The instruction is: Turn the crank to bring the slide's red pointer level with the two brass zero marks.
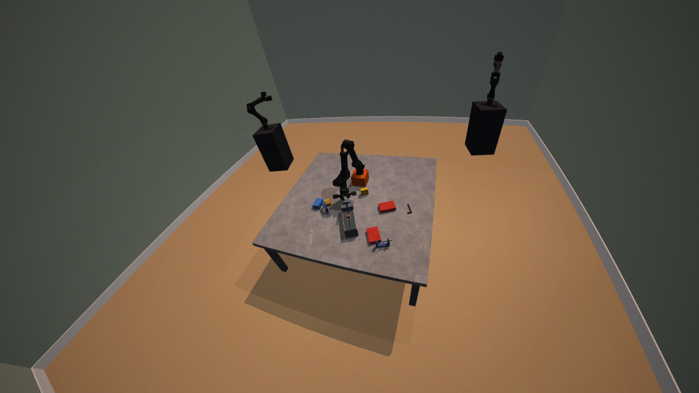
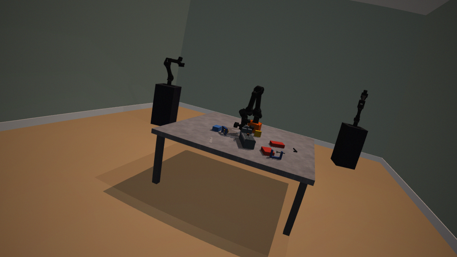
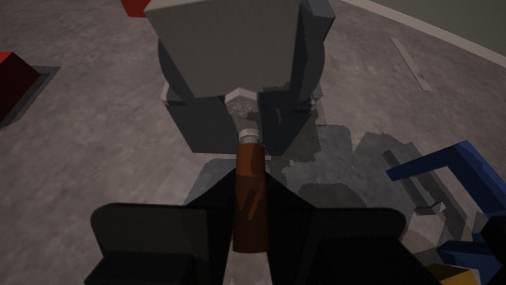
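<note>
Right now the red pointer is 16 cm ahead of my gripper tip, 4 cm to the left of it and 5 cm above it. From my gripper tip the other things lie so: yellow cube: 16 cm behind, 13 cm to the left; then blue block: 5 cm behind, 25 cm to the right, 1 cm below; then brown crank handle: 2 cm behind, 3 cm above.
</note>
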